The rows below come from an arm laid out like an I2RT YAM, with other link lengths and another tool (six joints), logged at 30 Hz.
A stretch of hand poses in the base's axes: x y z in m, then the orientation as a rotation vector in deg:
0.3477 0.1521 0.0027 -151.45 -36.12 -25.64
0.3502 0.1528 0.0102 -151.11 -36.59 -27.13
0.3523 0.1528 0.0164 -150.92 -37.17 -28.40
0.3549 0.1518 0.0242 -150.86 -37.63 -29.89
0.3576 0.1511 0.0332 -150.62 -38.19 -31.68
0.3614 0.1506 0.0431 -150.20 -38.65 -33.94
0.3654 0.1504 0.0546 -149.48 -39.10 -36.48
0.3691 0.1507 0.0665 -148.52 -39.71 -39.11
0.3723 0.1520 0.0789 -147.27 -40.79 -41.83
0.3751 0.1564 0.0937 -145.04 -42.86 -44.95
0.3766 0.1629 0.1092 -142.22 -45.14 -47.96
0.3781 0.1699 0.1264 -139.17 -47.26 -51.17
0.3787 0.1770 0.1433 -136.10 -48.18 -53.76
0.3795 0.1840 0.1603 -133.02 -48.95 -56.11
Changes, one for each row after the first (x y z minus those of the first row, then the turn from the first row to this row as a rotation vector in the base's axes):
0.0025 0.0007 0.0075 0.21 -1.11 0.16
0.0046 0.0007 0.0137 0.22 -2.10 0.38
0.0072 -0.0003 0.0215 0.15 -3.23 0.45
0.0099 -0.0010 0.0305 0.19 -4.57 0.58
0.0137 -0.0015 0.0404 0.40 -6.23 0.62
0.0177 -0.0017 0.0519 0.86 -8.07 0.69
0.0214 -0.0014 0.0638 1.45 -10.01 0.91
0.0246 -0.0001 0.0762 2.10 -12.10 1.49
0.0274 0.0043 0.0910 3.23 -14.65 2.91
0.0289 0.0108 0.1065 4.73 -17.22 4.66
0.0304 0.0178 0.1237 6.38 -19.95 6.34
0.0310 0.0249 0.1406 8.48 -22.09 7.39
0.0318 0.0319 0.1576 10.61 -24.08 8.39

